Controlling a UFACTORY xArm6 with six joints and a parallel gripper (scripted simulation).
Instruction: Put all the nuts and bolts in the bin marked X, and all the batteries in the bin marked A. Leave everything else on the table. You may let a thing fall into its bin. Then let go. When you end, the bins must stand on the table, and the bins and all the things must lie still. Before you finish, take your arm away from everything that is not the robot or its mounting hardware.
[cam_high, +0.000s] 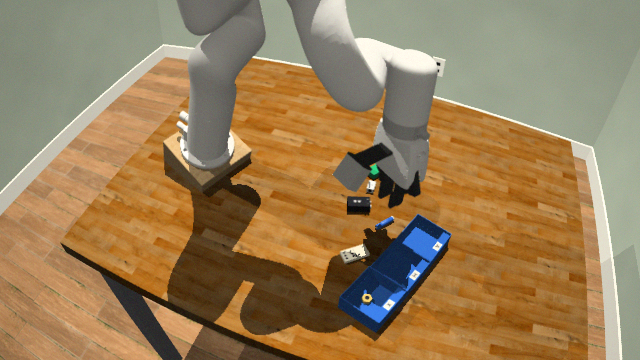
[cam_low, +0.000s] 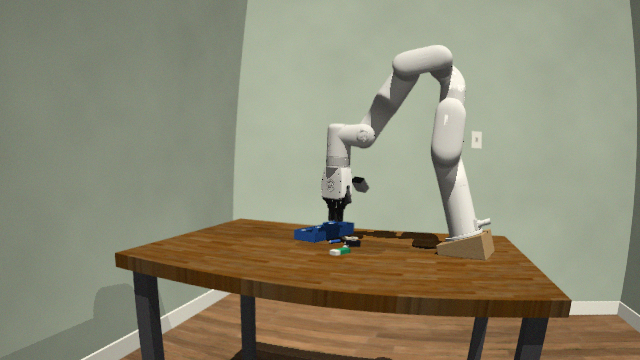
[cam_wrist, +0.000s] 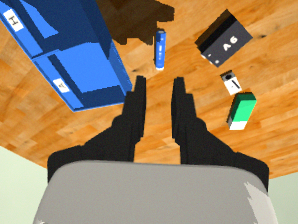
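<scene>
Now: hand 90 mm above the blue battery. Round my hand: black block battery (60 mm behind, 20 mm to the left, 80 mm below); white domino (20 mm behind, 100 mm to the right, 90 mm below); grey piece (60 mm behind, 80 mm to the left, 80 mm below).
</scene>
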